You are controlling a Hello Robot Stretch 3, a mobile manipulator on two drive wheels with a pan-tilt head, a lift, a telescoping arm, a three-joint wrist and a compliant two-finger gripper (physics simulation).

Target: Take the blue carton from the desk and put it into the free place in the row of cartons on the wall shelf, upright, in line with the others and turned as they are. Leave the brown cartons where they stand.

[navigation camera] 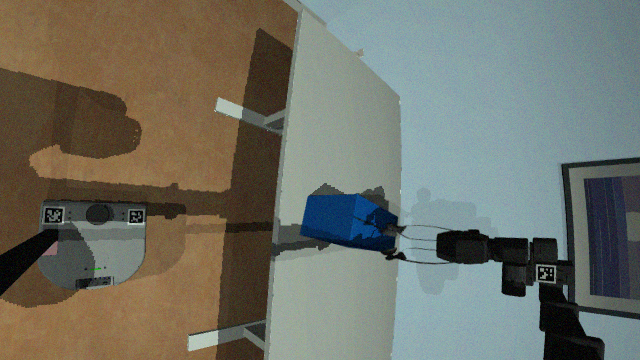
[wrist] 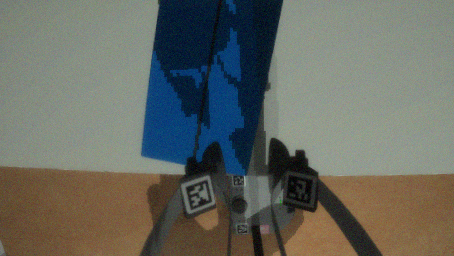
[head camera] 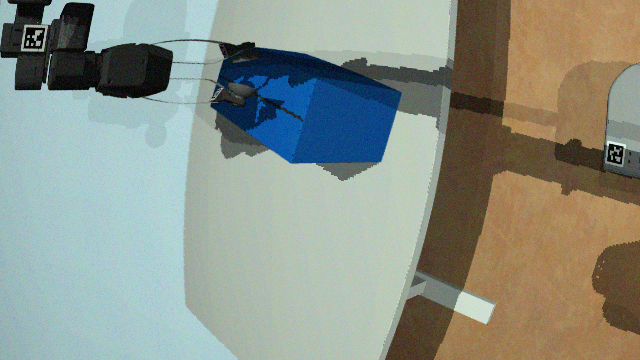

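Pixels of known places: gripper, fingertip midpoint: (navigation camera: pixel 381 240) (wrist: pixel 245 158) (head camera: pixel 257 74); robot's base, origin of the base link: (navigation camera: pixel 97 213) (wrist: pixel 239 189).
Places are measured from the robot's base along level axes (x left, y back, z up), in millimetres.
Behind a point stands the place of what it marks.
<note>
The blue carton (head camera: pixel 345 122) @(x -493, y -33, z 825 mm) (navigation camera: pixel 327 217) @(x -492, y -29, z 815 mm) (wrist: pixel 225 100) @(x -563, y 8, z 900 mm) stands on the desk (head camera: pixel 300 250) @(x -674, y -284, z 720 mm) (navigation camera: pixel 340 125) @(x -668, y -354, z 720 mm) (wrist: pixel 75 100) @(x -572, y -292, z 720 mm), with a dark line along its top face. My gripper (head camera: pixel 248 69) @(x -522, y 23, z 961 mm) (navigation camera: pixel 394 242) (wrist: pixel 245 158) @(x -522, y 23, z 961 mm) is open over the carton's wall-side end. In the wrist view one fingertip overlaps the carton's top face and the other is beyond its side edge. The gap in height between fingertips and carton is hard to tell. The wall shelf and the brown cartons do not show in these views.
The robot base (head camera: pixel 625 115) @(x -110, y 107, z 160 mm) (navigation camera: pixel 122 245) @(x -86, y 109, z 160 mm) (wrist: pixel 260 195) @(x -47, y 97, z 160 mm) is on the floor in front of the desk. Desk feet (head camera: pixel 475 307) (navigation camera: pixel 202 341) stick out over the floor. A framed picture (navigation camera: pixel 607 225) @(x -1183, y 17, z 1538 mm) hangs on the wall behind the arm in the navigation view.
</note>
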